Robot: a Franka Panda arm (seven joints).
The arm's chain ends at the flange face. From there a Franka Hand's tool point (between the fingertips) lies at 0.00 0.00 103.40 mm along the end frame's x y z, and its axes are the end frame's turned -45 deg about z.
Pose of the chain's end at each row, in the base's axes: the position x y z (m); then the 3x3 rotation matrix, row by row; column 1 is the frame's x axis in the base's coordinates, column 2 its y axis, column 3 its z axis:
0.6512 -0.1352 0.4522; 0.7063 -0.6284 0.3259; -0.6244 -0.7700 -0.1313; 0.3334 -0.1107 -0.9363
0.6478 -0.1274 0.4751; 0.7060 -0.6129 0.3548; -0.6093 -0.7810 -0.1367; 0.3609 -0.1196 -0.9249
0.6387 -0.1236 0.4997; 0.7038 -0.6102 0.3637; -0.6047 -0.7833 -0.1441; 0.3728 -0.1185 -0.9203
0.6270 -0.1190 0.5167; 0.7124 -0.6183 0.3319; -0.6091 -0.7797 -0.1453; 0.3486 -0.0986 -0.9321
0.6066 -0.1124 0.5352; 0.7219 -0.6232 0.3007; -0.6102 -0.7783 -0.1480; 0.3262 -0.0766 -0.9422
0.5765 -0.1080 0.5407; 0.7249 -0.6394 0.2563; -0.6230 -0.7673 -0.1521; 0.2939 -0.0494 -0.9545
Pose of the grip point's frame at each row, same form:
0.6849 -0.1488 0.3554; 0.9438 0.0551 0.3259; 0.1030 -0.9860 -0.1313; 0.3140 0.1575 -0.9363
0.6845 -0.1415 0.3795; 0.9326 0.0658 0.3548; 0.1214 -0.9831 -0.1367; 0.3398 0.1706 -0.9249
0.6763 -0.1385 0.4045; 0.9291 0.0662 0.3637; 0.1263 -0.9815 -0.1441; 0.3474 0.1798 -0.9203
0.6613 -0.1340 0.4203; 0.9409 0.0665 0.3319; 0.1206 -0.9820 -0.1453; 0.3162 0.1768 -0.9321
0.6377 -0.1277 0.4378; 0.9511 0.0698 0.3007; 0.1189 -0.9818 -0.1480; 0.2848 0.1765 -0.9422
0.6030 -0.1237 0.4420; 0.9647 0.0605 0.2563; 0.1020 -0.9831 -0.1521; 0.2427 0.1729 -0.9545

